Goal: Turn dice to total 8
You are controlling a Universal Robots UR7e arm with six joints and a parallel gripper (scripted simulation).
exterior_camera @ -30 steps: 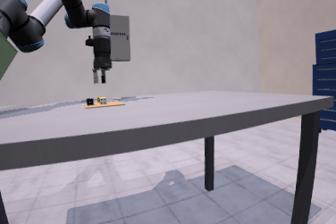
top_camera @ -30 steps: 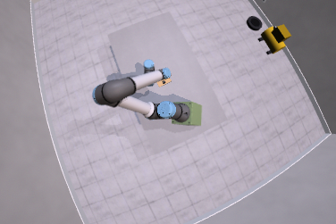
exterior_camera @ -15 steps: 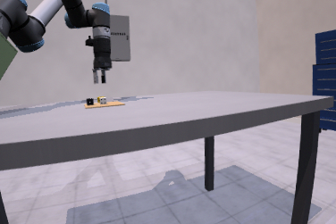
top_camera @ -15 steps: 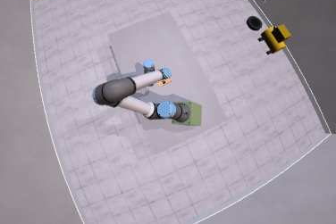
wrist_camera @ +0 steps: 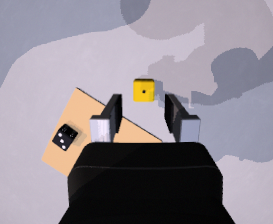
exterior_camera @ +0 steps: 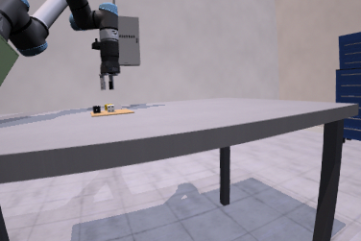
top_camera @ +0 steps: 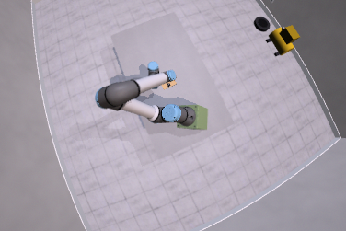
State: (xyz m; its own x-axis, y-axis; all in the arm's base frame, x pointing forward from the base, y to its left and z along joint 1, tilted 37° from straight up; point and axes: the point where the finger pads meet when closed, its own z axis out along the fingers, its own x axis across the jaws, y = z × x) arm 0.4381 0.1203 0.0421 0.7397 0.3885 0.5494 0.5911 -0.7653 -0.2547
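My hand is 90 mm above the yellow die. Also, from my hand: mat 120 mm to the right, 100 mm below; then white die 120 mm to the right, 90 mm below.
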